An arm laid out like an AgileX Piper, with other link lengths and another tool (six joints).
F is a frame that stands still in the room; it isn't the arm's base.
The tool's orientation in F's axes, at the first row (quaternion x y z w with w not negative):
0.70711 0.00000 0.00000 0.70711
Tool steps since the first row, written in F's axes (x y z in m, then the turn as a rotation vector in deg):
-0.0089 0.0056 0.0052 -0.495 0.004 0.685
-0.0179 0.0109 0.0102 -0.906 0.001 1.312
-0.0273 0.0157 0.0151 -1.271 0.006 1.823
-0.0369 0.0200 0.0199 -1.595 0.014 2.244
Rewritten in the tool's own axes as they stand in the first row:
-0.0089 0.0052 -0.0056 -0.495 0.685 -0.004
-0.0179 0.0102 -0.0109 -0.906 1.312 -0.001
-0.0273 0.0151 -0.0157 -1.271 1.823 -0.006
-0.0369 0.0199 -0.0200 -1.595 2.244 -0.014

